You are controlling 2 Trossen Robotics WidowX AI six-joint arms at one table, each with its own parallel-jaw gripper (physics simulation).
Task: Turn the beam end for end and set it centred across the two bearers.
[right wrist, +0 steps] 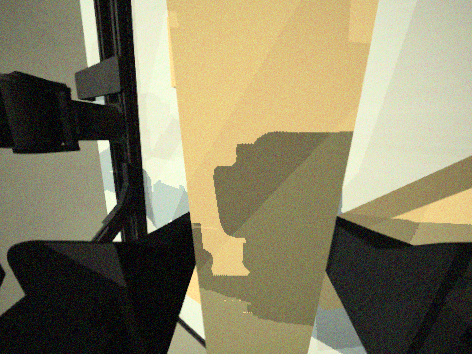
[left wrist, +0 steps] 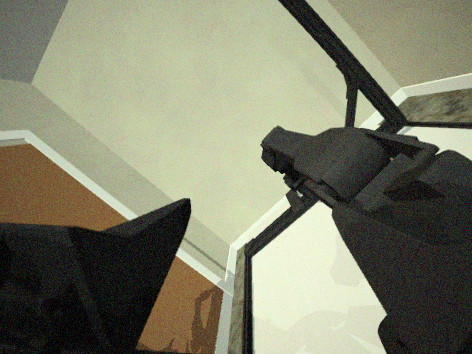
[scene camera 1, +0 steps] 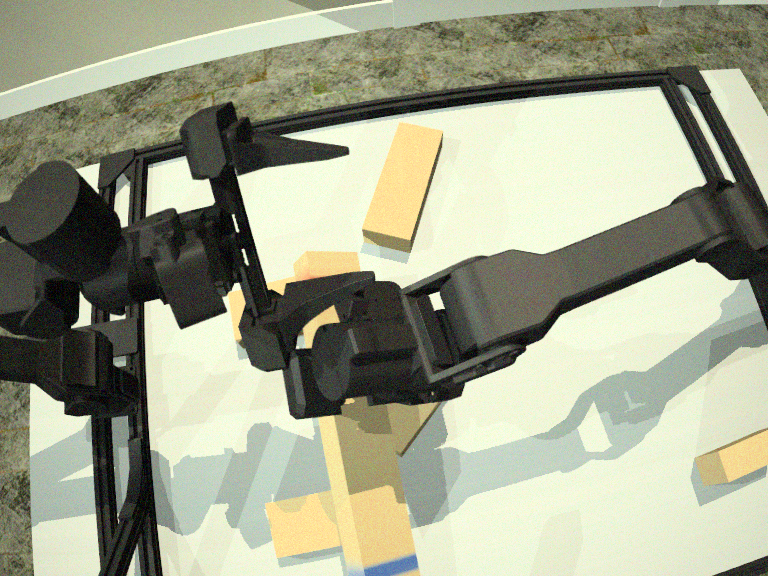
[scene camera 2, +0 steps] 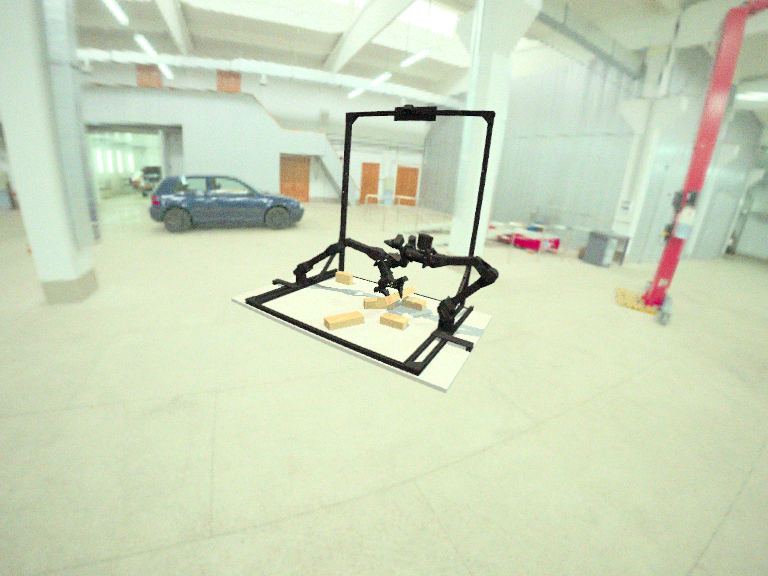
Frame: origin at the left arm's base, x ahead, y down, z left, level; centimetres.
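Seen in the pictures: left gripper, fingertip midpoint: [left wrist: 261,206] [scene camera 1: 362,215] [scene camera 2: 386,247]; right gripper, fingertip midpoint: [right wrist: 254,211]; left arm's base, origin of the base link: [right wrist: 116,123] [scene camera 1: 115,392] [scene camera 2: 445,329]; right arm's base, origin of the base link: [left wrist: 311,193] [scene camera 2: 301,283].
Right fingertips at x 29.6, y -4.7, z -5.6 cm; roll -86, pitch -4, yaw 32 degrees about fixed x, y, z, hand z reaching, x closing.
Note:
Pixels of each thing's top centre, then the offset from my right fingertips to it.
- loose block, middle of its top: [scene camera 1: 404,176] [scene camera 2: 344,316] dx +12.0, dy +2.9, dz +27.8 cm
- further block, middle of its top: [right wrist: 449,246] [scene camera 1: 428,382] [scene camera 2: 379,299] dx +9.6, dy +2.2, dz +0.2 cm
The long wooden beam [scene camera 1: 372,458] [right wrist: 275,80] runs up the picture in scene camera 1, its blue-banded end at the bottom and a reddish patch near its upper end. My right gripper [right wrist: 254,211] [scene camera 2: 390,293] is shut on it; my arm hides the grip in scene camera 1. Two blocks, probably the bearers, lie at the beam's left: a lower one [scene camera 1: 300,527] [scene camera 2: 413,303] and an upper one [scene camera 1: 235,313] [scene camera 2: 393,320], both partly covered. Whether the beam touches them cannot be told. My left gripper [scene camera 1: 359,213] [left wrist: 261,206] is open and empty, beside the beam's upper end.
A loose block [scene camera 1: 403,182] [scene camera 2: 344,320] lies above the beam's upper end in scene camera 1. Another block [scene camera 1: 738,458] [scene camera 2: 344,277] lies at the lower right. Part of a further block [scene camera 1: 418,427] shows right of the beam. A black frame [scene camera 1: 465,96] borders the table.

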